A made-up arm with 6 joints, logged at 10 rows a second.
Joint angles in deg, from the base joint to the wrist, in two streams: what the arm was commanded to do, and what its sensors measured. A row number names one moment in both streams.
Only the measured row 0 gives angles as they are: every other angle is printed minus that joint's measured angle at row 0.
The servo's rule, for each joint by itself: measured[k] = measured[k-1] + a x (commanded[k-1-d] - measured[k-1]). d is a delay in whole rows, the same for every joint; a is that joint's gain. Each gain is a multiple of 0.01, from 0.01 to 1. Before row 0 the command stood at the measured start. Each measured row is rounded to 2 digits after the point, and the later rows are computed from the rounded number. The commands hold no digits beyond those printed.
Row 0, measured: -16.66 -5.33 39.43 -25.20 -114.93 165.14
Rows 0 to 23, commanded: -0.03 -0.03 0.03 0.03 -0.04 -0.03; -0.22 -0.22 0.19 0.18 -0.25 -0.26; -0.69 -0.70 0.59 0.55 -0.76 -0.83; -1.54 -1.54 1.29 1.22 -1.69 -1.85; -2.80 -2.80 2.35 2.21 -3.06 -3.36; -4.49 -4.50 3.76 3.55 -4.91 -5.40; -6.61 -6.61 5.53 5.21 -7.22 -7.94; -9.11 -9.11 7.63 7.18 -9.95 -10.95; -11.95 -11.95 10.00 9.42 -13.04 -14.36; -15.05 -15.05 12.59 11.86 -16.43 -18.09; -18.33 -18.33 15.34 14.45 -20.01 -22.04; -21.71 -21.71 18.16 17.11 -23.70 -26.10; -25.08 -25.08 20.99 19.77 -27.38 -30.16; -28.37 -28.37 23.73 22.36 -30.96 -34.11; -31.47 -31.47 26.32 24.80 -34.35 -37.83; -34.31 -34.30 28.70 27.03 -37.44 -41.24; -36.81 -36.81 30.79 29.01 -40.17 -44.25; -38.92 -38.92 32.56 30.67 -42.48 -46.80; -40.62 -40.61 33.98 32.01 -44.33 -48.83; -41.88 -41.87 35.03 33.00 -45.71 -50.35; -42.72 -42.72 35.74 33.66 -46.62 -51.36; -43.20 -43.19 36.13 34.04 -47.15 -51.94; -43.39 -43.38 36.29 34.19 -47.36 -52.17; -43.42 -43.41 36.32 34.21 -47.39 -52.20
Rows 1 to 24, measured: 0.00 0.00 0.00 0.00 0.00 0.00; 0.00 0.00 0.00 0.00 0.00 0.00; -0.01 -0.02 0.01 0.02 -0.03 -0.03; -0.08 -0.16 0.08 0.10 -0.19 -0.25; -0.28 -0.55 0.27 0.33 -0.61 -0.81; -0.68 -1.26 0.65 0.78 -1.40 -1.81; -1.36 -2.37 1.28 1.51 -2.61 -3.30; -2.36 -3.90 2.20 2.55 -4.29 -5.32; -3.72 -5.85 3.43 3.91 -6.43 -7.84; -5.44 -8.20 4.98 5.58 -9.00 -10.83; -7.52 -10.90 6.84 7.54 -11.95 -14.22; -9.93 -13.89 8.97 9.74 -15.22 -17.94; -12.62 -17.09 11.33 12.14 -18.72 -21.88; -15.53 -20.42 13.86 14.67 -22.36 -25.93; -18.59 -23.78 16.50 17.27 -26.02 -29.99; -21.72 -27.08 19.18 19.87 -29.63 -33.95; -24.84 -30.24 21.82 22.38 -33.08 -37.67; -27.87 -33.16 24.37 24.75 -36.26 -41.10; -30.73 -35.79 26.75 26.92 -39.11 -44.12; -33.35 -38.04 28.90 28.83 -41.57 -46.69; -35.68 -39.89 30.78 30.45 -43.58 -48.74; -37.66 -41.32 32.35 31.75 -45.13 -50.29; -39.28 -42.33 33.60 32.72 -46.22 -51.32; -40.53 -42.95 34.54 33.39 -46.90 -51.92
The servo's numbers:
d 2
a 0.32 0.72 0.37 0.51 0.73 0.96

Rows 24 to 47, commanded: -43.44 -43.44 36.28 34.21 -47.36 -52.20; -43.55 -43.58 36.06 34.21 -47.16 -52.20; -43.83 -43.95 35.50 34.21 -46.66 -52.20; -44.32 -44.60 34.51 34.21 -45.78 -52.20; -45.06 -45.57 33.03 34.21 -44.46 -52.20; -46.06 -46.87 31.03 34.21 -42.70 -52.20; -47.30 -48.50 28.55 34.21 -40.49 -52.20; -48.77 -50.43 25.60 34.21 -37.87 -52.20; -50.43 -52.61 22.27 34.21 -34.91 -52.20; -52.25 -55.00 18.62 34.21 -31.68 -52.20; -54.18 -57.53 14.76 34.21 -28.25 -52.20; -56.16 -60.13 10.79 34.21 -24.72 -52.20; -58.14 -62.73 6.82 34.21 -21.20 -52.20; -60.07 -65.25 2.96 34.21 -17.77 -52.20; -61.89 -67.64 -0.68 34.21 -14.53 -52.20; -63.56 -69.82 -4.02 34.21 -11.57 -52.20; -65.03 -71.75 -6.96 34.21 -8.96 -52.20; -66.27 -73.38 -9.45 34.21 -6.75 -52.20; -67.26 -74.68 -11.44 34.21 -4.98 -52.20; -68.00 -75.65 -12.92 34.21 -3.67 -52.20; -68.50 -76.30 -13.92 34.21 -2.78 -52.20; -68.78 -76.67 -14.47 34.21 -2.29 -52.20; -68.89 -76.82 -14.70 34.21 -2.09 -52.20; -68.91 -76.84 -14.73 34.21 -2.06 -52.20
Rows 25 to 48, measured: -41.45 -43.26 35.19 33.80 -47.24 -52.16; -42.08 -43.37 35.61 34.01 -47.35 -52.20; -42.52 -43.42 35.86 34.11 -47.36 -52.20; -42.85 -43.54 35.93 34.16 -47.21 -52.20; -43.16 -43.84 35.77 34.19 -46.81 -52.20; -43.53 -44.39 35.30 34.20 -46.06 -52.20; -44.02 -45.24 34.46 34.21 -44.89 -52.20; -44.67 -46.41 33.19 34.21 -43.29 -52.20; -45.51 -47.91 31.47 34.21 -41.25 -52.20; -46.55 -49.72 29.30 34.21 -38.78 -52.20; -47.79 -51.80 26.70 34.21 -35.95 -52.20; -49.22 -54.10 23.71 34.21 -32.83 -52.20; -50.81 -56.57 20.40 34.21 -29.49 -52.20; -52.52 -59.13 16.84 34.21 -26.01 -52.20; -54.32 -61.72 13.13 34.21 -22.50 -52.20; -56.16 -64.26 9.37 34.21 -19.05 -52.20; -57.99 -66.69 5.65 34.21 -15.75 -52.20; -59.77 -68.94 2.07 34.21 -12.70 -52.20; -61.45 -70.96 -1.27 34.21 -9.97 -52.20; -62.99 -72.70 -4.30 34.21 -7.62 -52.20; -64.36 -74.13 -6.94 34.21 -5.69 -52.20; -65.52 -75.22 -9.15 34.21 -4.22 -52.20; -66.47 -76.00 -10.91 34.21 -3.17 -52.20; -67.21 -76.48 -12.23 34.21 -2.53 -52.20
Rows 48 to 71, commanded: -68.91 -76.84 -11.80 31.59 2.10 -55.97; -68.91 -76.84 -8.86 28.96 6.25 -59.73; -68.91 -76.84 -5.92 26.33 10.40 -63.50; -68.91 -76.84 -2.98 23.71 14.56 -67.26; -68.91 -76.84 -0.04 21.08 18.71 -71.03; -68.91 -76.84 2.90 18.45 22.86 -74.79; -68.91 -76.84 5.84 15.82 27.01 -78.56; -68.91 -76.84 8.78 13.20 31.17 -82.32; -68.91 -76.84 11.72 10.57 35.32 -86.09; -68.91 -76.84 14.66 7.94 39.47 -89.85; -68.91 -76.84 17.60 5.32 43.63 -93.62; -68.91 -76.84 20.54 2.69 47.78 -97.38; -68.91 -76.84 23.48 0.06 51.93 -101.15; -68.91 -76.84 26.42 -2.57 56.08 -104.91; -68.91 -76.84 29.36 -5.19 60.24 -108.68; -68.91 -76.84 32.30 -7.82 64.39 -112.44; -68.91 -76.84 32.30 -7.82 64.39 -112.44; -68.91 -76.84 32.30 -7.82 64.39 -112.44; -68.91 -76.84 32.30 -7.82 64.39 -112.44; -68.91 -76.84 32.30 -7.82 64.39 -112.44; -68.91 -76.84 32.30 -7.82 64.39 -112.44; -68.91 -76.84 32.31 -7.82 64.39 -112.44; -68.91 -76.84 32.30 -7.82 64.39 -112.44; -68.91 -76.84 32.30 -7.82 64.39 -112.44
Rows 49 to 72, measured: -67.75 -76.72 -13.14 34.21 -2.21 -52.20; -68.12 -76.81 -13.73 34.21 -2.10 -52.20; -68.37 -76.83 -13.02 32.87 0.97 -55.82; -68.54 -76.84 -11.48 30.88 4.82 -59.57; -68.66 -76.84 -9.42 28.56 8.89 -63.34; -68.74 -76.84 -7.04 26.09 13.03 -67.10; -68.79 -76.84 -4.45 23.53 17.18 -70.87; -68.83 -76.84 -1.73 20.94 21.33 -74.63; -68.86 -76.84 1.07 18.33 25.48 -78.40; -68.88 -76.84 3.92 15.71 29.63 -82.16; -68.89 -76.84 6.81 13.09 33.78 -85.93; -68.90 -76.84 9.71 10.46 37.93 -89.69; -68.90 -76.84 12.63 7.84 42.09 -93.46; -68.90 -76.84 15.56 5.21 46.24 -97.22; -68.90 -76.84 18.49 2.58 50.39 -100.99; -68.90 -76.84 21.42 -0.05 54.54 -104.75; -68.90 -76.84 24.36 -2.67 58.70 -108.52; -68.90 -76.84 27.30 -5.30 62.85 -112.28; -68.90 -76.84 29.15 -6.59 63.97 -112.43; -68.90 -76.84 30.32 -7.22 64.28 -112.44; -68.90 -76.84 31.05 -7.53 64.36 -112.44; -68.90 -76.84 31.51 -7.68 64.38 -112.44; -68.90 -76.84 31.80 -7.75 64.39 -112.44; -68.90 -76.84 31.99 -7.79 64.39 -112.44
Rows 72 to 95, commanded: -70.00 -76.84 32.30 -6.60 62.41 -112.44; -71.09 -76.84 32.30 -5.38 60.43 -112.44; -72.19 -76.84 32.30 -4.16 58.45 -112.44; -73.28 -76.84 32.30 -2.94 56.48 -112.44; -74.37 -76.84 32.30 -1.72 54.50 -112.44; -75.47 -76.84 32.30 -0.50 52.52 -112.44; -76.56 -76.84 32.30 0.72 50.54 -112.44; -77.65 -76.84 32.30 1.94 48.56 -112.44; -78.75 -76.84 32.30 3.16 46.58 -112.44; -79.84 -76.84 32.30 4.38 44.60 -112.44; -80.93 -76.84 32.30 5.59 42.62 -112.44; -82.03 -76.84 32.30 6.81 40.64 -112.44; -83.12 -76.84 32.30 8.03 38.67 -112.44; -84.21 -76.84 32.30 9.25 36.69 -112.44; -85.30 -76.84 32.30 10.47 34.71 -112.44; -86.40 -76.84 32.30 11.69 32.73 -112.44; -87.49 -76.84 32.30 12.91 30.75 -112.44; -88.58 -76.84 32.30 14.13 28.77 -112.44; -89.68 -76.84 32.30 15.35 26.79 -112.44; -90.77 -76.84 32.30 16.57 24.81 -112.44; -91.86 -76.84 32.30 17.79 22.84 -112.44; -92.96 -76.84 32.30 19.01 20.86 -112.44; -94.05 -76.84 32.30 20.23 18.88 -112.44; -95.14 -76.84 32.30 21.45 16.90 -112.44
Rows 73 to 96, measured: -68.90 -76.84 32.10 -7.81 64.39 -112.44; -68.90 -76.84 32.17 -7.82 64.39 -112.44; -69.25 -76.84 32.22 -7.20 62.94 -112.44; -69.84 -76.84 32.25 -6.27 61.11 -112.44; -70.59 -76.84 32.27 -5.19 59.17 -112.44; -71.45 -76.84 32.28 -4.04 57.21 -112.44; -72.38 -76.84 32.29 -2.86 55.23 -112.44; -73.37 -76.84 32.29 -1.66 53.25 -112.44; -74.39 -76.84 32.29 -0.45 51.27 -112.44; -75.43 -76.84 32.29 0.77 49.29 -112.44; -76.49 -76.84 32.29 1.99 47.31 -112.44; -77.56 -76.84 32.29 3.21 45.33 -112.44; -78.64 -76.84 32.29 4.42 43.35 -112.44; -79.72 -76.84 32.29 5.64 41.37 -112.44; -80.81 -76.84 32.29 6.86 39.40 -112.44; -81.90 -76.84 32.29 8.08 37.42 -112.44; -82.99 -76.84 32.29 9.30 35.44 -112.44; -84.08 -76.84 32.29 10.52 33.46 -112.44; -85.17 -76.84 32.29 11.74 31.48 -112.44; -86.26 -76.84 32.29 12.96 29.50 -112.44; -87.35 -76.84 32.29 14.18 27.52 -112.44; -88.44 -76.84 32.29 15.40 25.54 -112.44; -89.53 -76.84 32.29 16.62 23.57 -112.44; -90.63 -76.84 32.29 17.84 21.59 -112.44
